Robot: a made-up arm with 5 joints.
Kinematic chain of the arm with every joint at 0, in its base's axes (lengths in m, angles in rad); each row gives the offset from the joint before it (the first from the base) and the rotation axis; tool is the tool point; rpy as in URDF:
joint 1: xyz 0.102 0 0.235 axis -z
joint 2: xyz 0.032 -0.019 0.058 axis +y
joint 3: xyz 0.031 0 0.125 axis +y
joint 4: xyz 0.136 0 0.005 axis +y
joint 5: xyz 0.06 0.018 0 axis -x
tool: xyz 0 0 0 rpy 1.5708 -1.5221 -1.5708
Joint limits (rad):
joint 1: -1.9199..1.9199
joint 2: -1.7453..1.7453
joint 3: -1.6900..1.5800
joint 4: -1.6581..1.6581
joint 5: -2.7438..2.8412
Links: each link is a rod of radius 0.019 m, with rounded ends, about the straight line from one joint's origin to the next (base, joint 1, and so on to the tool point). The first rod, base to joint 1, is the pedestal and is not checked.
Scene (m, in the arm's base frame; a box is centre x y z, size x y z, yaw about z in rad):
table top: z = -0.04
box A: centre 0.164 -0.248 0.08 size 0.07 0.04 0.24 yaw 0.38
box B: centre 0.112 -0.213 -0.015 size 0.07 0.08 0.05 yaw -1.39
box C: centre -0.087 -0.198 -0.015 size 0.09 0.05 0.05 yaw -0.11
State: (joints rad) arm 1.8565 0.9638 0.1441 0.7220 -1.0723
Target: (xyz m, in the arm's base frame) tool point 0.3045 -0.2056 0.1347
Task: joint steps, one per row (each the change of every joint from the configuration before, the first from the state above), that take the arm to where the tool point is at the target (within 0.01 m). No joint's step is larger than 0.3 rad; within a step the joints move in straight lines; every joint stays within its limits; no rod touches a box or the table.
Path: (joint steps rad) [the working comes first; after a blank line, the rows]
Joints at the target: 0.7895 1.4253 -0.6308 0.2613 -1.0723
Straight joint move there: touches box A.

1: -0.2210 0.1476 0.0335 -0.2658 0.1430
2: -0.2209 0.1476 0.0336 -0.2659 0.1429
3: -0.2218 -0.0063 0.0146 0.0180 -0.0676
4: -0.2217 -0.0063 0.0146 0.0180 -0.0677
5: -0.2217 -0.0064 0.0147 0.0180 -0.0676
6: 0.0134 0.0618 -0.2953 0.0057 -0.0277
7: 0.0133 0.0617 -0.2953 0.0057 -0.0276
8: 0.0134 0.0618 -0.2953 0.0056 -0.0277

